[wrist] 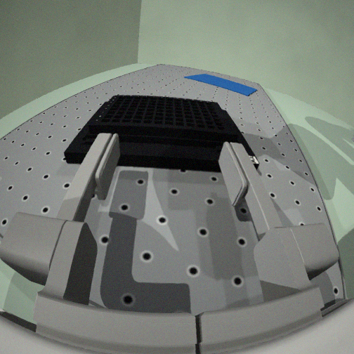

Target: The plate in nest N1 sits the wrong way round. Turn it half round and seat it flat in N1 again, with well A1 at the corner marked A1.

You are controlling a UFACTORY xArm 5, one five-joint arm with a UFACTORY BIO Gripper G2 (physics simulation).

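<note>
The black well plate (157,112) lies in the black nest (75,156) in the upper middle of the wrist view and looks level. Its wells face up; its small edge marks are too small to read, so I cannot tell which corner has well A1. The white A1 label (254,160) at the nest's near right corner is partly hidden by the right finger. My gripper (170,157) is shut to its narrow stop, with a gap between its fingers and nothing held. The fingers stand on the near side of the plate and overlap the nest's near edge in the view.
A flat blue rectangle (221,84) lies farther back on the grey perforated table top (172,205). Dark shadows of the arm and gripper fall across the table in the foreground. Pale green walls stand behind the table.
</note>
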